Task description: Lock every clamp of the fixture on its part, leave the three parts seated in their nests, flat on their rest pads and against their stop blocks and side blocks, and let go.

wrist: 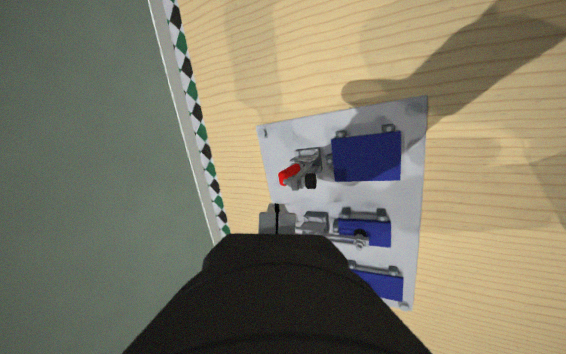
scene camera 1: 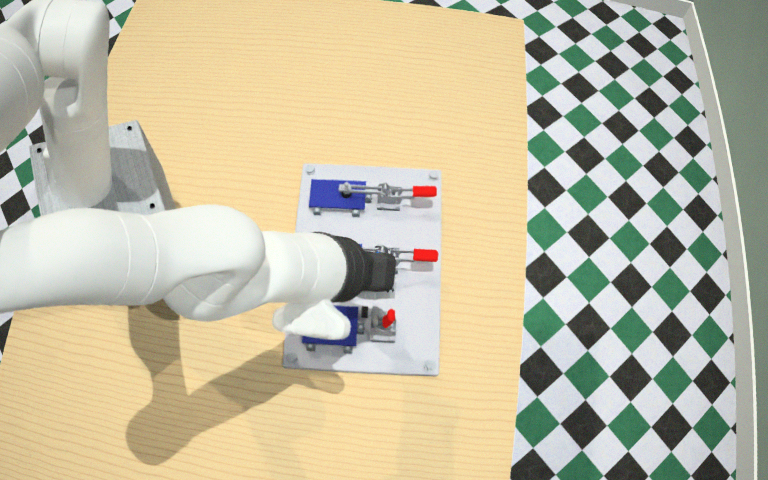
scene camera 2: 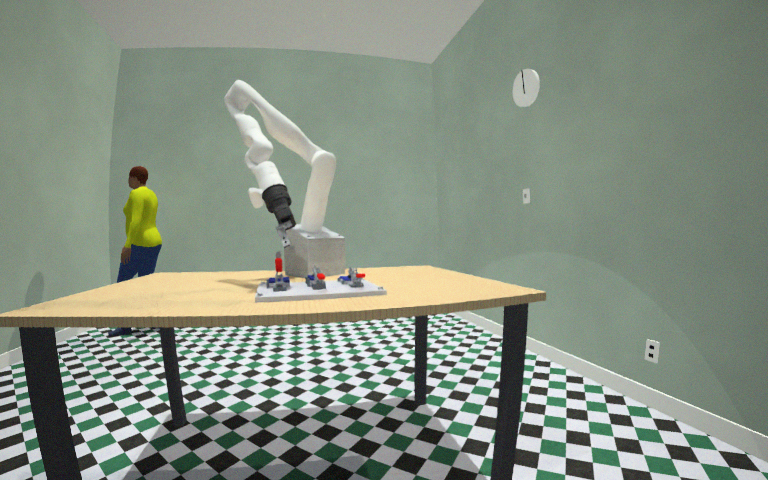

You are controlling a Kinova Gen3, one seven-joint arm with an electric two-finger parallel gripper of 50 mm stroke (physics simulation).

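Places are measured from the arm's base along level axes (x ahead, y left, z up), in millimetres.
Pixels of known places: gripper, fingertip midpoint: (wrist: 276, 214) (scene camera 1: 390, 289) (scene camera 2: 287, 246); arm's base, link origin: (scene camera 1: 83, 182) (scene camera 2: 310, 229).
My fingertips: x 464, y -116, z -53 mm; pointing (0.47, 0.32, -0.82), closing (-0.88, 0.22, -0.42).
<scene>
Ahead of a thing's pixels: the offset from my fingertips to its middle. "pt": to the spot under its first point. Level surfaces: height alone.
My gripper (scene camera 2: 286, 243) (wrist: 276, 214) is shut and empty, high above the fixture plate (scene camera 1: 419, 226) (scene camera 2: 339, 293) (wrist: 412, 200). The near clamp's red handle {dz -72, dx +4, dy -25 mm} (scene camera 1: 388, 318) (scene camera 2: 278, 263) (wrist: 289, 174) stands up; its black pad (wrist: 310, 181) is off its blue part {pt dz -101, dx -50, dy -20 mm} (scene camera 1: 353, 322) (wrist: 367, 157). The middle clamp's red handle {pt dz -76, dx +52, dy +82 mm} (scene camera 1: 425, 255) (scene camera 2: 321, 276) lies outward, with its pad on the middle blue part {dz -106, dx -79, dy +85 mm} (wrist: 382, 232). The far clamp's red handle {pt dz -79, dx +49, dy +192 mm} (scene camera 1: 424, 191) (scene camera 2: 360, 275) lies outward too, pad on the far blue part {dz -111, dx -89, dy +195 mm} (scene camera 1: 325, 195) (wrist: 390, 286). The wrist hides much of the middle nest in scene camera 1. Exact seating is too small to tell.
The fixture stands on the wooden table {dz -137 mm} (scene camera 1: 226, 113) (scene camera 2: 186, 294) (wrist: 300, 60). The arm's grey base block (scene camera 1: 133, 164) (scene camera 2: 325, 254) is behind it. The forearm passes low across the table in scene camera 1. A person (scene camera 2: 141, 217) in yellow stands beyond the table.
</scene>
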